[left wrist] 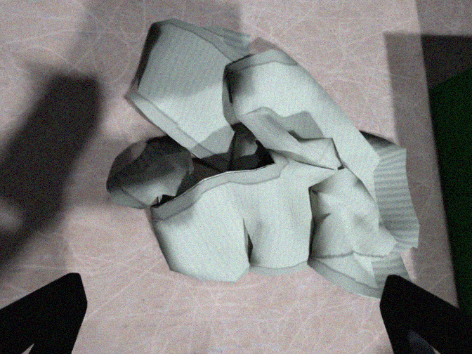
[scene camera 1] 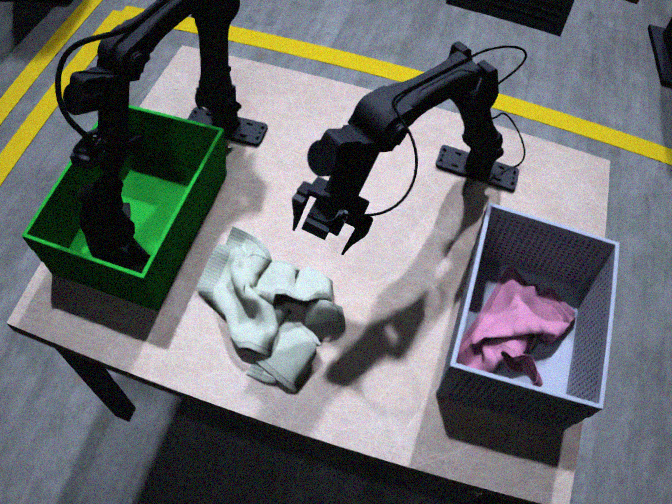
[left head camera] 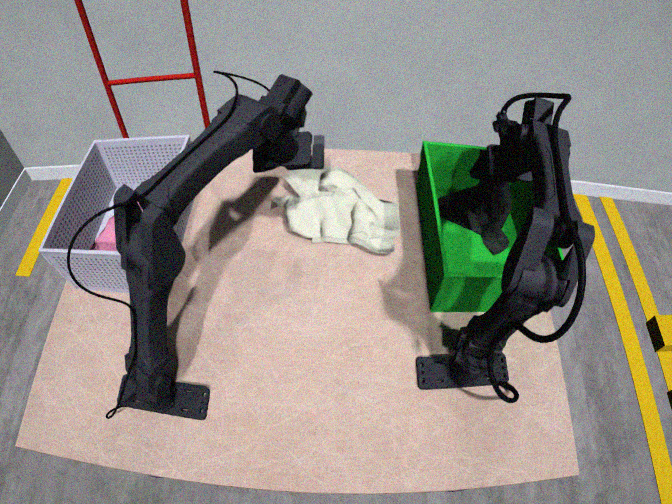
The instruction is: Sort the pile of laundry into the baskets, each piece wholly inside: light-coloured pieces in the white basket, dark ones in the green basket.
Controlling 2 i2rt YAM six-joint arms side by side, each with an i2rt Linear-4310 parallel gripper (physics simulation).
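Note:
A pale, whitish-green garment [left head camera: 336, 211] [scene camera 1: 249, 303] [left wrist: 280, 220] lies crumpled on the table between the baskets. My left gripper [left head camera: 288, 162] [scene camera 1: 319, 241] [left wrist: 233, 288] is open and empty, above the table beside the garment. My right gripper [left head camera: 491, 176] [scene camera 1: 107, 172] is shut on a dark garment [left head camera: 477, 211] [scene camera 1: 108, 222], which hangs down inside the green basket [left head camera: 428, 233] [scene camera 1: 195, 217] [left wrist: 457, 125]; its fingertips are hard to make out. A pink piece [left head camera: 108, 238] [scene camera 1: 521, 314] lies in the white basket [left head camera: 51, 251] [scene camera 1: 609, 325], partly hidden by the left arm in the head view.
The table [left head camera: 325, 406] [scene camera 1: 379, 423] carries both arm bases. The left arm [left head camera: 157, 249] [scene camera 1: 401, 108] passes beside the white basket's inner edge. The right arm [left head camera: 537, 254] [scene camera 1: 116, 97] reaches over the green basket. A red frame [left head camera: 151, 79] stands behind the white basket.

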